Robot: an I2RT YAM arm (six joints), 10 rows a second.
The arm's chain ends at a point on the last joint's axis. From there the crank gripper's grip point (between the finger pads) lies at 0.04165 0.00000 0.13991 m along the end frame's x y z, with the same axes.
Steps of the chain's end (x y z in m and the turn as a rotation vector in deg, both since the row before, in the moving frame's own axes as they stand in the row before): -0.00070, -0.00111, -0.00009, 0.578, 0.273, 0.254; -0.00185, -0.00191, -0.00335, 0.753, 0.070, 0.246; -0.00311, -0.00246, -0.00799, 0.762, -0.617, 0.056; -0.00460, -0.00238, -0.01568, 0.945, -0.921, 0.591; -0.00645, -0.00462, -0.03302, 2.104, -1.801, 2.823; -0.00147, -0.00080, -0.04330, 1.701, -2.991, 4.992; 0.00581, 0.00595, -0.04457, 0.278, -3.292, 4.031
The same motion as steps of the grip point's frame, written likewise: -0.00003, -0.00233, -0.00030, 0.578, 0.273, 0.254; -0.00168, -0.00357, -0.00341, 0.753, 0.070, 0.246; -0.00462, -0.00428, -0.00756, 0.762, -0.617, 0.056; -0.00684, -0.00427, -0.01504, 0.945, -0.921, 0.591; -0.01079, -0.00784, -0.03184, 2.104, -1.801, 2.823; -0.00879, -0.00167, -0.04133, 1.701, -2.991, 4.992; -0.00237, 0.00791, -0.04241, 0.278, -3.292, 4.031
